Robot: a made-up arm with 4 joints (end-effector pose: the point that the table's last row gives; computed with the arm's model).
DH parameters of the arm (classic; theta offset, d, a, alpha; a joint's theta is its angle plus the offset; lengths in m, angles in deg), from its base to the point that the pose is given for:
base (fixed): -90 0.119 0 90
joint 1: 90 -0.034 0.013 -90
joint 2: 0 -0.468 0.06 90
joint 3: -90 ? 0.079 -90
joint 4: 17.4 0 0.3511 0
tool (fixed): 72.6 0.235 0 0
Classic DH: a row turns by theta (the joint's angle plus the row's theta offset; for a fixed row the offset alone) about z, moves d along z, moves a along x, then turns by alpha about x.
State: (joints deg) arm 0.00 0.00 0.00 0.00
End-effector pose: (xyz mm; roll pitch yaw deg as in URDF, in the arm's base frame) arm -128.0 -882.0 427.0 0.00 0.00 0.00
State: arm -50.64 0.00 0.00 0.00
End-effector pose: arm -128.0 -797.5 -367.6 50.64 0.00 0.00
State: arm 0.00 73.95 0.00 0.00
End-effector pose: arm 272.7 -882.0 369.3 0.00 73.95 0.00
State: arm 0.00 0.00 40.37 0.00
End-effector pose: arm -128.0 -631.2 639.2 -40.37 0.00 0.00
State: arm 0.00 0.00 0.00 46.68
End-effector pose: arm 82.8 -700.5 427.0 0.00 0.00 46.68
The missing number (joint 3, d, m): 0.267
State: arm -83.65 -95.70 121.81 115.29
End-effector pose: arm 232.9 -62.7 -228.3 8.05 30.81 20.01
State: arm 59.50 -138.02 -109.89 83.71
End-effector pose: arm -3.1 -272.2 753.8 -20.14 1.38 -134.98
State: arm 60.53 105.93 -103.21 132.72
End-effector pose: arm 276.4 -333.7 790.0 18.96 -21.75 19.79
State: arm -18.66 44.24 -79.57 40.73
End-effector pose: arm -53.5 -668.8 -235.2 101.06 1.58 7.70
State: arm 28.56 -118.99 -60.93 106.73
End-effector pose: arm -220.0 -589.3 325.1 -69.41 53.12 170.95
